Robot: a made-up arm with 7 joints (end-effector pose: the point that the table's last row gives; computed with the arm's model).
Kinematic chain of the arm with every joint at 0, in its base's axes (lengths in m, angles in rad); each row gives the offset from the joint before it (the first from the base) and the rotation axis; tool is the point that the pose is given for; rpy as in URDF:
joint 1: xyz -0.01 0 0.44 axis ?
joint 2: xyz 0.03 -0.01 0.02 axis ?
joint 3: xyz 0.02 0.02 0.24 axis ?
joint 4: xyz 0.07 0 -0.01 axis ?
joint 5: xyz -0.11 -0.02 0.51 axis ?
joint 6: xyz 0 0.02 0 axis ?
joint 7: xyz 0.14 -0.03 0 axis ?
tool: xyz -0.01 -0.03 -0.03 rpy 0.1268 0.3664 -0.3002
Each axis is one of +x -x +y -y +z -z.
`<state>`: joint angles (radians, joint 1 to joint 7).
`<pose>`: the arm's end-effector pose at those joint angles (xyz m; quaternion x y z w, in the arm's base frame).
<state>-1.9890 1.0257 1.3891 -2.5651 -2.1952 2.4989 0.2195</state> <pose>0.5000 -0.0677 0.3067 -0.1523 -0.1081 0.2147 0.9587</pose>
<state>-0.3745 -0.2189 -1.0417 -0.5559 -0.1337 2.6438 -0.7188</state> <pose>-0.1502 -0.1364 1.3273 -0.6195 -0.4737 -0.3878 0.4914</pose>
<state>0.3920 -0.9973 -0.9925 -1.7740 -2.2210 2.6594 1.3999</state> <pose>0.2896 -0.4326 0.9079 -0.1413 -0.6729 -0.4509 0.5692</pose>
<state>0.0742 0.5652 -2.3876 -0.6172 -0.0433 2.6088 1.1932</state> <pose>0.3113 -0.1226 1.2539 -0.3903 -0.7985 -0.4108 0.2032</pose>
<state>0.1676 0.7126 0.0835 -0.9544 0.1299 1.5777 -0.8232</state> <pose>0.8965 0.1574 0.5857 0.0867 0.2215 0.3625 0.9011</pose>
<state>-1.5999 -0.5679 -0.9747 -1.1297 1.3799 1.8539 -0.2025</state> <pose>-0.5394 0.0051 1.1253 -0.0058 -0.8311 -0.4303 0.3522</pose>
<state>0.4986 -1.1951 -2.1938 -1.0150 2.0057 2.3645 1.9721</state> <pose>-0.4345 -0.6665 0.3562 -0.7694 -0.0767 -0.2833 0.5674</pose>
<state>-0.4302 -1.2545 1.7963 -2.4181 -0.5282 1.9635 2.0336</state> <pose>0.3665 0.4562 0.3062 -0.0870 -0.6732 -0.2477 0.6913</pose>
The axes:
joint 1: +z
joint 2: +y
joint 3: +z
joint 4: -y
joint 5: +z
joint 6: -y
joint 7: -z

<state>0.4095 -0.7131 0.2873 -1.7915 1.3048 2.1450 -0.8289</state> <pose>0.3773 0.3136 1.0785 0.5165 -0.2191 0.5209 0.6434</pose>
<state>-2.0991 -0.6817 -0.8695 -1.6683 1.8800 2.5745 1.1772</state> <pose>-0.5781 0.1321 0.8938 -0.4518 0.8338 -0.1181 0.2945</pose>
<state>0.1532 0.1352 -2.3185 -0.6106 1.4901 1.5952 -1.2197</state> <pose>-0.0669 -0.2927 1.3137 -0.2678 -0.4327 -0.1349 0.8502</pose>
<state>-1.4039 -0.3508 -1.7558 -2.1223 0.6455 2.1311 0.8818</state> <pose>-0.6522 0.0156 0.4158 -0.3519 0.4703 0.5443 0.5989</pose>
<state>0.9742 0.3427 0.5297 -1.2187 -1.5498 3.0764 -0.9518</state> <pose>0.0025 0.7257 0.8480 -0.3397 -0.6518 0.6764 0.0479</pose>
